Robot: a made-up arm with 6 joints.
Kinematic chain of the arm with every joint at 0, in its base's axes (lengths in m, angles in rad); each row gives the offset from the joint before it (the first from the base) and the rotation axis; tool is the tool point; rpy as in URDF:
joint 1: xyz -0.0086 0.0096 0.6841 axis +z
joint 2: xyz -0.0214 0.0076 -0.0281 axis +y
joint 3: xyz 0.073 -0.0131 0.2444 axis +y
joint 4: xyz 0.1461 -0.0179 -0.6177 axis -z
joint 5: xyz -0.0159 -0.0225 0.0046 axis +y
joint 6: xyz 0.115 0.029 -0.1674 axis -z
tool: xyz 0.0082 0.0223 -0.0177 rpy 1.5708 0 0
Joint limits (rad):
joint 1: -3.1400..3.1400
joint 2: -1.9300..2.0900
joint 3: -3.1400..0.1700
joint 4: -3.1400..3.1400
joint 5: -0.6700..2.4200
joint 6: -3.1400..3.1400
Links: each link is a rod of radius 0.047 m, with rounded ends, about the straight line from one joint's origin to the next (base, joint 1, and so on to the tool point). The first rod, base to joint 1, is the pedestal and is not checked.
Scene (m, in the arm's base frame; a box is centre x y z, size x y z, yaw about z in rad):
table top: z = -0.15
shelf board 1: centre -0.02 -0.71 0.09 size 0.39 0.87 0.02 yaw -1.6
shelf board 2: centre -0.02 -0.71 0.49 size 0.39 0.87 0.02 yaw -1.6
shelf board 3: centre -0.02 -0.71 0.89 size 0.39 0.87 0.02 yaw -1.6
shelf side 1: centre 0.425 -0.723 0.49 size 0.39 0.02 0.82 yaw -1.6
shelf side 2: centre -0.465 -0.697 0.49 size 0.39 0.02 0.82 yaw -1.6
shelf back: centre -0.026 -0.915 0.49 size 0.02 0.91 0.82 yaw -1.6
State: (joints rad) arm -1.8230 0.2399 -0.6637 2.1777 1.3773 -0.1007
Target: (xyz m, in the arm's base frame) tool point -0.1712 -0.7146 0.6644
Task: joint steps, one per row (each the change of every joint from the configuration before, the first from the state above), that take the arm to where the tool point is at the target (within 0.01 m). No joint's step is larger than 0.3 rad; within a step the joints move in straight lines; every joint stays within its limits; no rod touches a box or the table.
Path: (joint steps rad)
1: -0.1259 -0.0826 0.2063 -0.0676 0.2314 -0.0337
2: -0.1258 -0.0826 0.2064 -0.0676 0.2313 -0.0338
3: -0.1259 -0.0825 0.2063 -0.0676 0.2314 -0.0337
4: -0.0769 -0.2749 -0.0081 -0.2520 0.0871 -0.0533
5: -0.0770 -0.2748 -0.0081 -0.2521 0.0872 -0.0533
6: -0.0769 -0.2749 -0.0080 -0.2520 0.0871 -0.0533
7: -0.0770 -0.2748 -0.0081 -0.2520 0.0872 -0.0533
8: 0.1331 0.2201 -0.1426 0.2925 -0.1971 0.0682
9: 0.1330 0.2201 -0.1426 0.2925 -0.1971 0.0682
10: 0.1331 0.2201 -0.1425 0.2926 -0.1971 0.0682
11: 0.1331 0.2201 -0.1426 0.2925 -0.1971 0.0681

